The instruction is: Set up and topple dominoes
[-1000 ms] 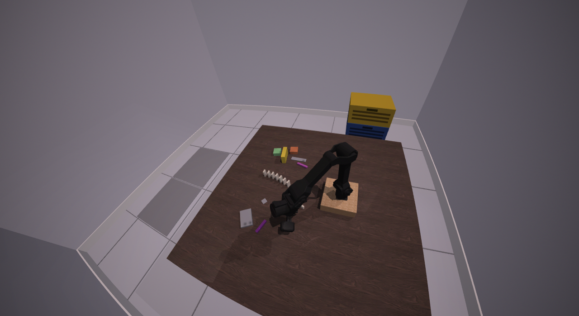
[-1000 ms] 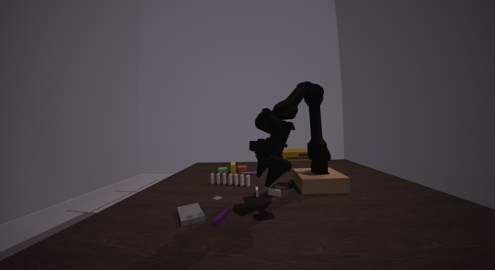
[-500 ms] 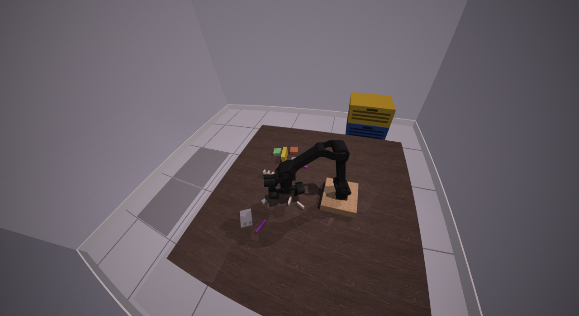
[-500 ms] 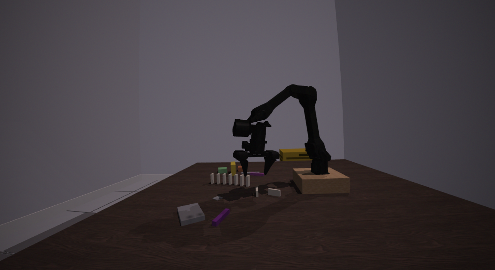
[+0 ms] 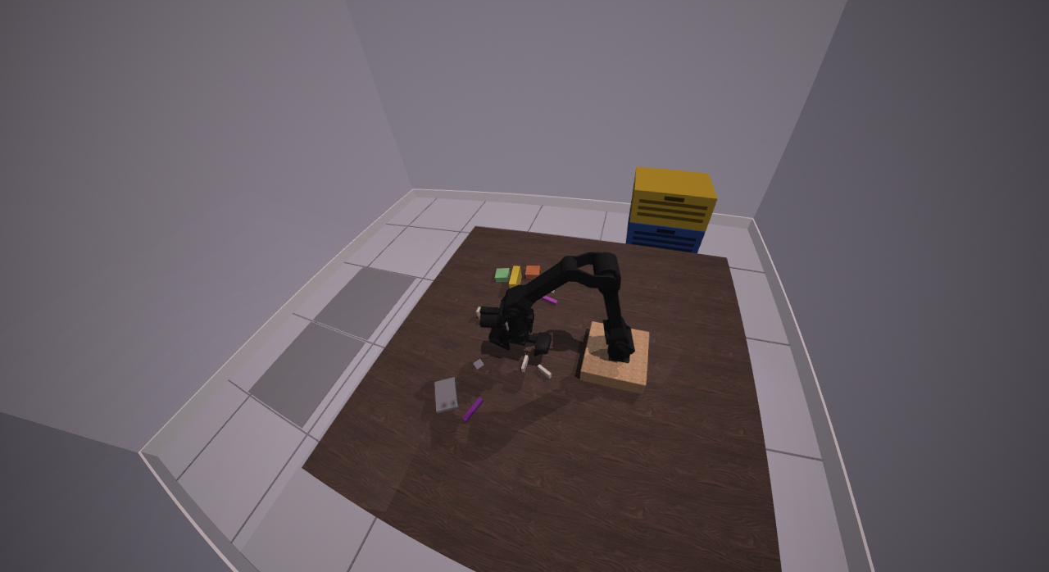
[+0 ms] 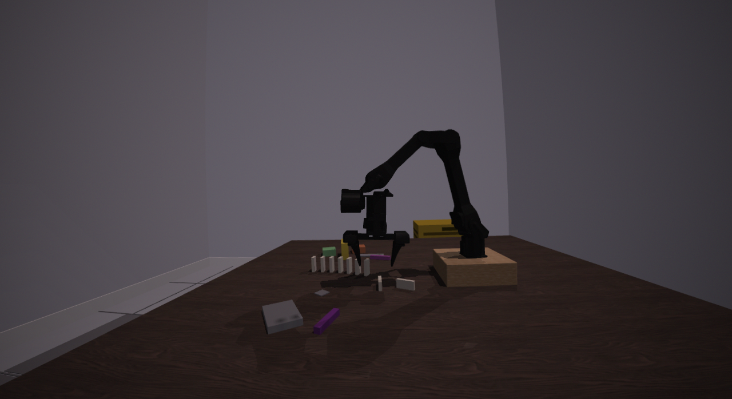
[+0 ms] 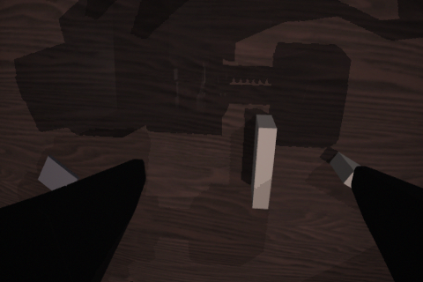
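Now: the purple stick 20 cm to the left of my gripper tip, 11 cm ahead of it and 5 cm below it. Also, from my gripper tip: small grey tile: 15 cm ahead, 6 cm below, 5 cm to the left; magenta bar: 28 cm to the right, 5 cm below, 3 cm behind; grey flat block: 22 cm ahead, 18 cm to the left, 5 cm below.
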